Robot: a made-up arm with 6 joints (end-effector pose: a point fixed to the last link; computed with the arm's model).
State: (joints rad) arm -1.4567 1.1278 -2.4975 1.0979 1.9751 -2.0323
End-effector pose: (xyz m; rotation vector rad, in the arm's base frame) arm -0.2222 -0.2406 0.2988 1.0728 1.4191 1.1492
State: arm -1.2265 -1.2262 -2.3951 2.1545 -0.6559 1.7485
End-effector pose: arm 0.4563 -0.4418 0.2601 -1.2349 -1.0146 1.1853
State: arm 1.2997 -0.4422 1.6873 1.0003 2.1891 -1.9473
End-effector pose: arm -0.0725 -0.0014 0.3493 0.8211 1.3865 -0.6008
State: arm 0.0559 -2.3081 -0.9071 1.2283 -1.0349 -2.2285
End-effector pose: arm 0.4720 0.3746 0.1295 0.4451 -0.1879 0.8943
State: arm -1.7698 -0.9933 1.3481 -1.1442 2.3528 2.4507
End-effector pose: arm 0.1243 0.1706 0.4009 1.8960 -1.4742 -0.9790
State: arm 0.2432 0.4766 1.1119 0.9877 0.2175 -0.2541
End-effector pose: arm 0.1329 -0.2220 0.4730 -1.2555 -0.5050 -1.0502
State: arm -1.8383 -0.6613 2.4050 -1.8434 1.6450 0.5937
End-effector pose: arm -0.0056 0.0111 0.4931 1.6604 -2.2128 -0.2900
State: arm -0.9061 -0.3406 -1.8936 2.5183 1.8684 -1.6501
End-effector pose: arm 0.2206 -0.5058 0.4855 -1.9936 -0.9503 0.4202
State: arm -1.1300 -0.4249 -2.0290 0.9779 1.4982 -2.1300
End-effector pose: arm 0.2904 -0.3684 0.6210 -1.3212 -2.3824 -0.4723
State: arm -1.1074 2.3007 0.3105 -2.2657 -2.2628 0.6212
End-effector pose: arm 0.3167 0.5937 0.3361 0.0616 2.7758 -1.3597
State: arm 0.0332 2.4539 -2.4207 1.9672 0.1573 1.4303
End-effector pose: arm -0.0757 0.1675 0.0691 -2.7338 0.9488 -0.9352
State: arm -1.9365 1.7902 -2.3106 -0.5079 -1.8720 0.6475
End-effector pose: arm -0.3164 -0.2688 0.1460 -1.1648 0.5654 0.2518
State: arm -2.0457 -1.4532 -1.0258 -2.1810 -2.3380 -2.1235
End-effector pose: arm 0.2795 0.2128 0.4261 0.9854 1.8245 1.7526
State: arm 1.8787 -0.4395 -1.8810 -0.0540 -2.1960 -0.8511
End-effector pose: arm 0.1251 0.1304 -0.2249 -1.6481 0.5747 -2.0539
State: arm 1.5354 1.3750 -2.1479 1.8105 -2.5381 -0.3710
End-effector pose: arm -0.2539 0.2197 0.0802 -1.0535 0.7016 -0.9829
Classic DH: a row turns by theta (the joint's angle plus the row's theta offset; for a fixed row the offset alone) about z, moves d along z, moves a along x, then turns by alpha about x. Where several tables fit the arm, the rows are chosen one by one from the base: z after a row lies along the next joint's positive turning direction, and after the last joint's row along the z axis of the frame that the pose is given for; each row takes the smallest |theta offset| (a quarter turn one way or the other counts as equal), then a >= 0, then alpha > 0; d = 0 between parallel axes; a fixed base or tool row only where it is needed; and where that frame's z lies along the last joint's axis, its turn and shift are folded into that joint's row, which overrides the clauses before.
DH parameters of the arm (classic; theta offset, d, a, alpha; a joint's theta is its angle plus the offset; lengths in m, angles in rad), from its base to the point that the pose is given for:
base (fixed): 1.5708 0.186 0 1.5708
joint 1: 0 0.128 -0.056 1.5708
joint 2: 0 -0.103 -0.102 1.5708
joint 3: 0 0.11 -0.102 -1.5708
joint 4: 1.5708 -0.292 0.121 -1.5708
joint 5: -1.0999 0 -0.0617 3.1416
joint 6: -1.0999 0.079 -0.026 1.5708
tool (fixed): 0 -0.23 0 0

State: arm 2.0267 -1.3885 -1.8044 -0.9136 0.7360 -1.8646
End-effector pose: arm 0.7204 0.0110 -0.0468 -1.4584 -0.9470 1.1421
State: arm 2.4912 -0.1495 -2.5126 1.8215 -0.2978 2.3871
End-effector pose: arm 0.1338 0.5682 0.3171 1.3639 0.7408 -1.2001
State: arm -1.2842 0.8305 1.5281 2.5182 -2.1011 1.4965
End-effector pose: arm 0.1870 0.5691 -0.0866 0.6871 -0.2810 -0.5283
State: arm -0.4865 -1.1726 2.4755 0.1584 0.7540 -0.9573
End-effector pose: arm 0.0639 0.1106 0.0092 0.7720 1.0976 -2.0617
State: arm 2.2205 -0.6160 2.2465 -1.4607 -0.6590 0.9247
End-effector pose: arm -0.2163 -0.0617 0.2466 -1.0486 1.0540 0.5086
